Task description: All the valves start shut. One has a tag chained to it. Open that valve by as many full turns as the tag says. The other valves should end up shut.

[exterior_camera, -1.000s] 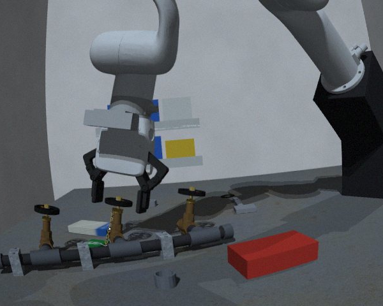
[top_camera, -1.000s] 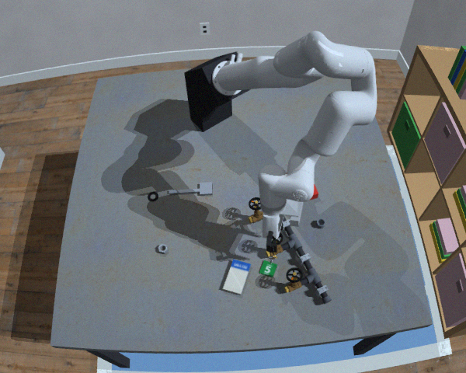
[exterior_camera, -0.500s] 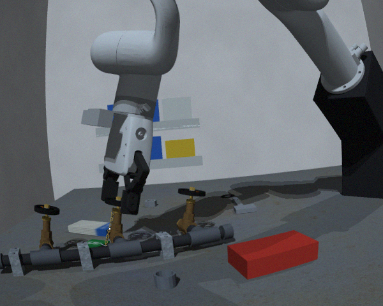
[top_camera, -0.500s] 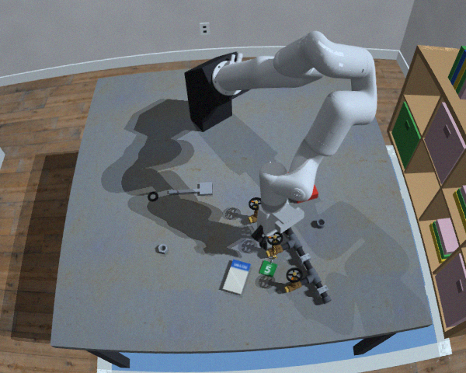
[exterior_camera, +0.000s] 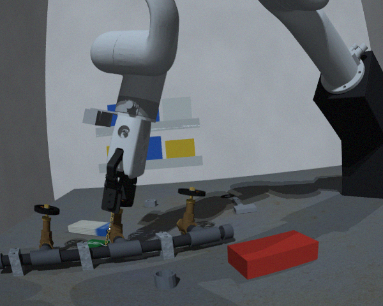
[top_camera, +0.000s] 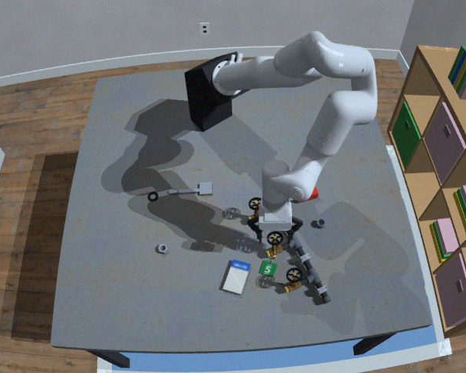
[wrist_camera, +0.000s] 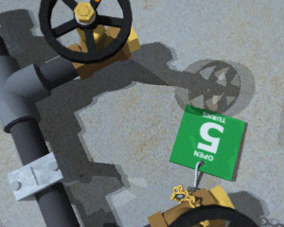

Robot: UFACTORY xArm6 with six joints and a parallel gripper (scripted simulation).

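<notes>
My hand is 6 cm short of the green tag and 9 cm above it. The rest, counted from my hand: notepad (13 cm ahead, 9 cm to the right, 8 cm below); grey flat tool (16 cm behind, 32 cm to the right, 8 cm below); red block (27 cm behind, 5 cm to the left, 7 cm below).
</notes>
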